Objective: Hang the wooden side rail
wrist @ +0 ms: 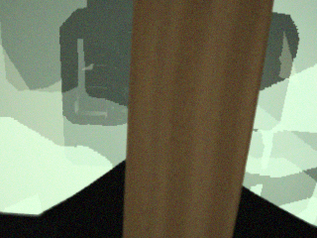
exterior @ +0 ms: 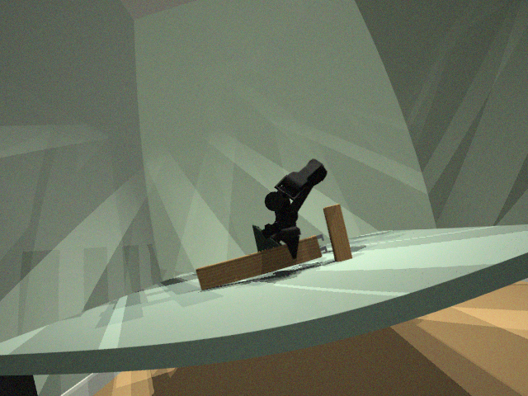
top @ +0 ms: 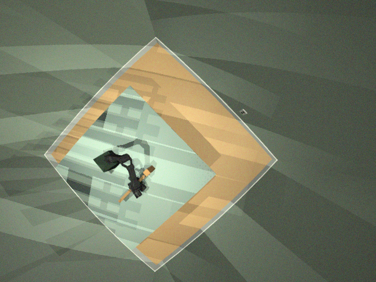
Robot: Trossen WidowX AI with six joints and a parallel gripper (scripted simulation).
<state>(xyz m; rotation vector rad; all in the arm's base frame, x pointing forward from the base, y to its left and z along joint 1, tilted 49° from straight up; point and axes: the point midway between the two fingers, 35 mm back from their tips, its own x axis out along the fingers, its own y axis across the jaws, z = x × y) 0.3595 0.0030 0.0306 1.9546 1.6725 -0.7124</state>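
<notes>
Right now my gripper tip is 150 mm to the right of the headboard post, 40 mm below it and 10 mm short of it.
</notes>
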